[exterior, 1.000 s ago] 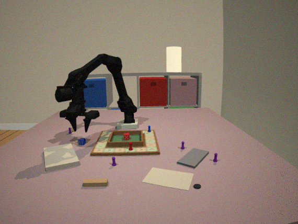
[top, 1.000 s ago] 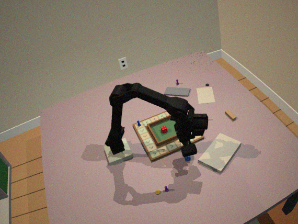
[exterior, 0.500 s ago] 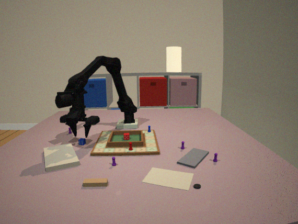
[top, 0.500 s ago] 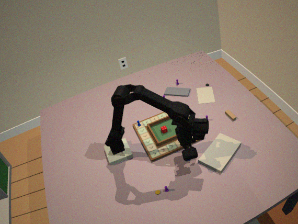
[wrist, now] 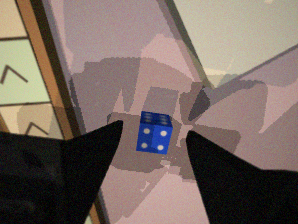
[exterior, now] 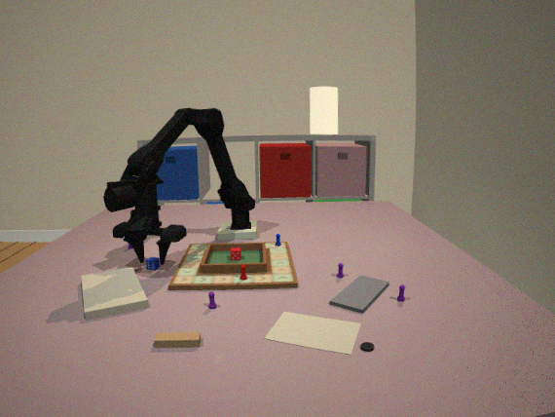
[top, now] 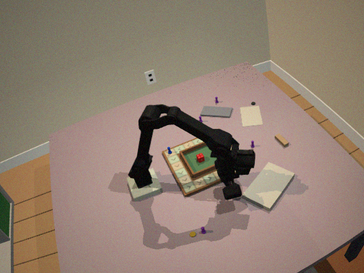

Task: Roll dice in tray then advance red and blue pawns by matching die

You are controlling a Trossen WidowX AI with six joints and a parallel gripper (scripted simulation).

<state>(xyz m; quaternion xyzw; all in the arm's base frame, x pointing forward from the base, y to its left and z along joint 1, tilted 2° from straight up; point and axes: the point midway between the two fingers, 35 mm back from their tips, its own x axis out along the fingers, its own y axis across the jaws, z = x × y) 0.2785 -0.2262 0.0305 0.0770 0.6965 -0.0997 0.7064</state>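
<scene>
Now: the blue die right at my gripper tip. The rest, counted from my gripper tip: red die: 2 cm behind, 22 cm to the left, 1 cm above; green tray: 1 cm behind, 22 cm to the left, 1 cm below; white slab: 15 cm ahead, 6 cm to the right.
</scene>
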